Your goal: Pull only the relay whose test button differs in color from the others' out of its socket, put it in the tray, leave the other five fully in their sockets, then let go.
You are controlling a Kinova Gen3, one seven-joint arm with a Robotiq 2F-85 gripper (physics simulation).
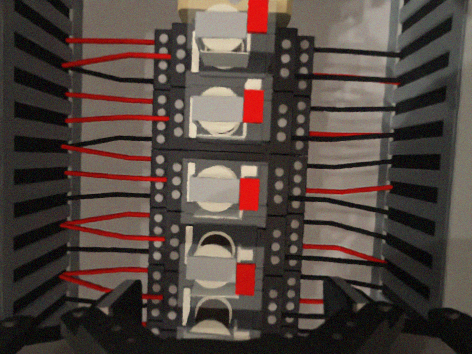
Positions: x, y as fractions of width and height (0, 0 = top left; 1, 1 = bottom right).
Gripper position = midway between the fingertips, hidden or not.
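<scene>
There's a relay (0.47, 0.30), another relay (0.45, 0.54) and also a relay (0.47, 0.75), and you've got the gripper (0.49, 0.84) in the picture as well.
</scene>
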